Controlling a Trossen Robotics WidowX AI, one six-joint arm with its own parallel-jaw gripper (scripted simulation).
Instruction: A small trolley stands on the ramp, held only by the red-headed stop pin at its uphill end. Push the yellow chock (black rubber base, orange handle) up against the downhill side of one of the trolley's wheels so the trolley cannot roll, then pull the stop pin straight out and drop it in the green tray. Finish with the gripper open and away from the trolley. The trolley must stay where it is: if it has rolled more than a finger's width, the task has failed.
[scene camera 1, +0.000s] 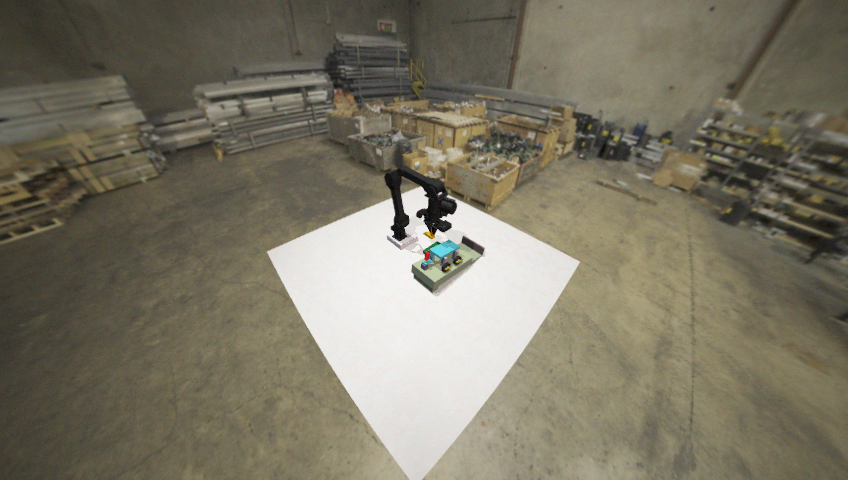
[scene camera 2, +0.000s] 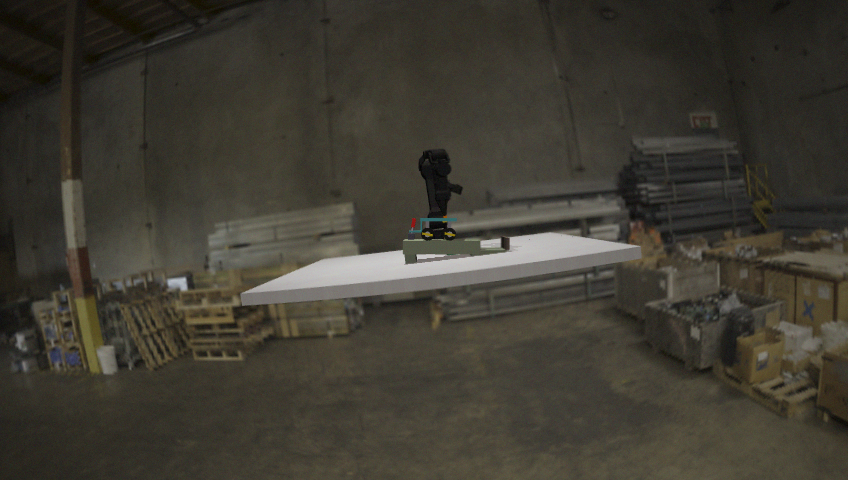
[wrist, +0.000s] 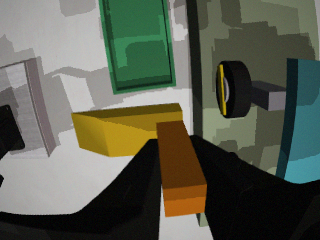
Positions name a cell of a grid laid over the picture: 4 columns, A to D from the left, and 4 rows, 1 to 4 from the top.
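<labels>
My gripper (wrist: C3) is 10 cm from the lens, and then there's a yellow chock (wrist: B3) at 11 cm from the lens. There's a grey-green ramp (wrist: D1) as well; the marked spots on the ramp and the chock are 16 cm apart, and the ramp's own spot is 21 cm from the lens.
</labels>
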